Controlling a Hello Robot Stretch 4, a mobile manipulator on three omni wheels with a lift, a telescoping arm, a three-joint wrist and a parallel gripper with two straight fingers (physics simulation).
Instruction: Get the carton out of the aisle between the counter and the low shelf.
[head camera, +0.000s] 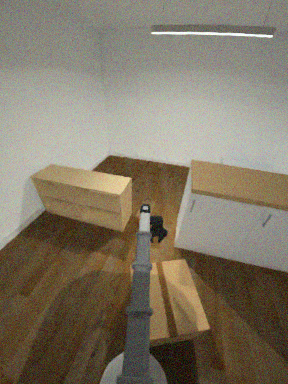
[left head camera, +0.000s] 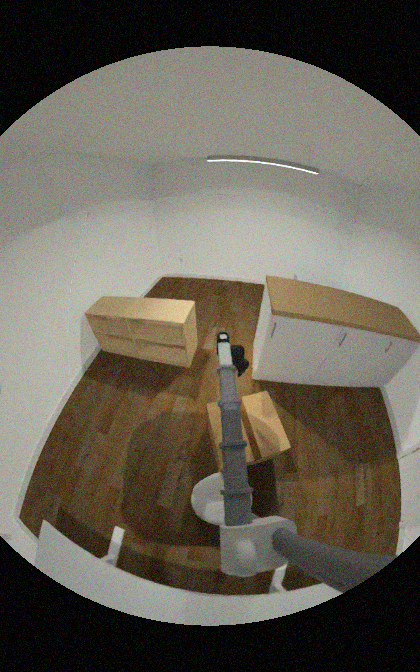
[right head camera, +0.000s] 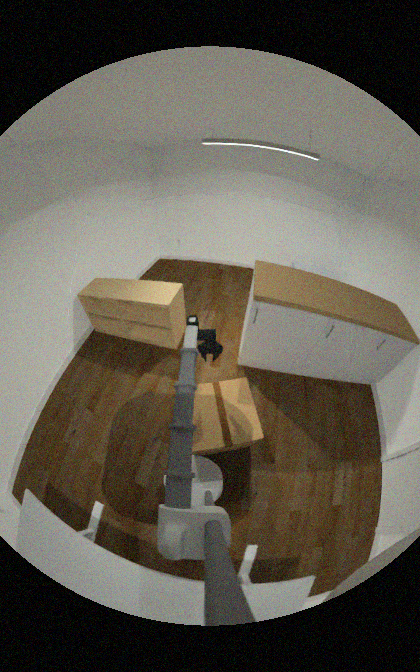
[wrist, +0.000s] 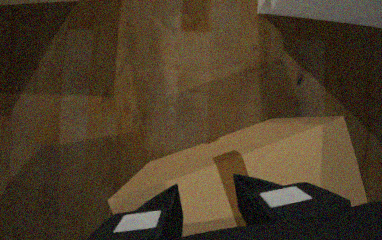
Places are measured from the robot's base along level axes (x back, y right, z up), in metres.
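Where they show: gripper, fingertip midpoint: (head camera: 155, 242) (wrist: 208, 195).
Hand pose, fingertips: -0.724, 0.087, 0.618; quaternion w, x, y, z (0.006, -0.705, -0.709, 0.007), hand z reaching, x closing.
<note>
After its pixels a point has its place, as x, y, z.
The tan carton (head camera: 185, 295) @[-0.469, 0.317, 0.379] (left head camera: 267, 425) (right head camera: 245, 415) (wrist: 290, 160) @[-0.682, 0.244, 0.379] with a brown tape stripe sits upright on the floor, turned slightly, just beyond my base. It is on my side of the near ends of the low shelf (head camera: 85, 180) @[-1.529, -0.733, 0.583] (left head camera: 145, 310) (right head camera: 132, 291), at left, and the white counter (head camera: 240, 185) @[-1.146, 0.803, 0.883] (left head camera: 325, 310) (right head camera: 310, 295), at right. My arm crosses over the carton and hides its left part. My gripper (head camera: 157, 239) @[-0.724, 0.087, 0.618] (left head camera: 242, 371) (right head camera: 209, 357) (wrist: 208, 195) @[-0.724, 0.087, 0.618] is open and empty, past the carton's far edge, near the aisle's mouth.
The brown wood floor (head camera: 170, 172) @[-2.994, 0.517, -0.027] runs between the shelf and the counter to the far wall (head camera: 145, 115) @[-3.581, -0.116, 1.016]. Pale walls stand at the left and behind the counter. My round base (left head camera: 205, 500) is close to the carton. A white slab (left head camera: 150, 595) (right head camera: 110, 580) crosses the bottom of the side head views.
</note>
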